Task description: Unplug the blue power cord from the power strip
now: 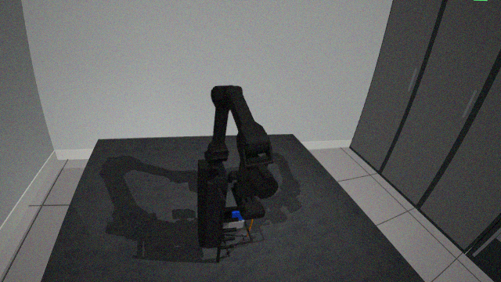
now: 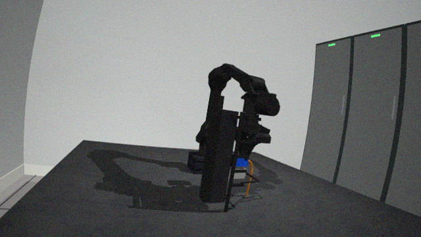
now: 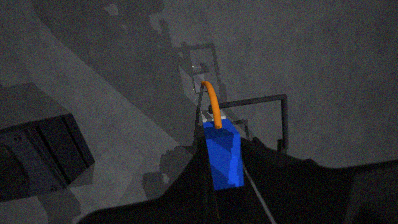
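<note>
The blue plug lies 1 cm ahead of my gripper tip and 3 cm to the right of it. The rest, counted from my gripper tip: dark upright panel: 1 cm ahead, 10 cm to the right.
</note>
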